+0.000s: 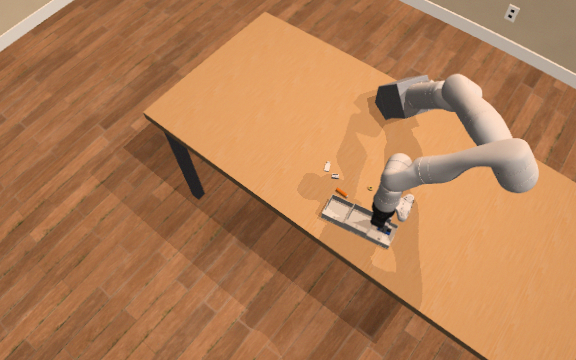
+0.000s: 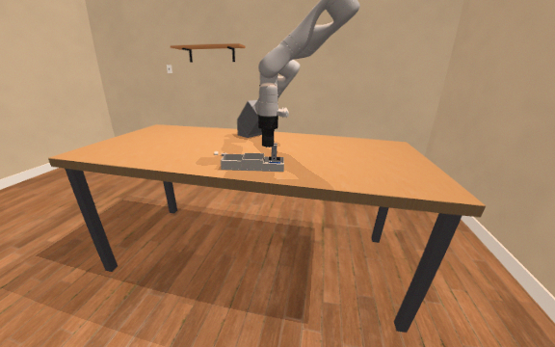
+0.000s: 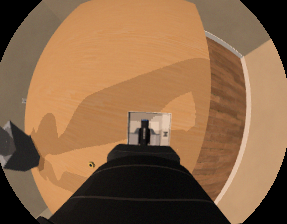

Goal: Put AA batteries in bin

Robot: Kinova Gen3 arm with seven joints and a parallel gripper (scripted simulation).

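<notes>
Right now the black battery is 10 mm below my hand. From my hand the other things lie so: grey three-compartment bin tray: 30 mm ahead, 80 mm to the right, 30 mm below; then tiny yellowish thing: 110 mm behind, 130 mm to the right, 50 mm below; then blue battery: 40 mm below.
</notes>
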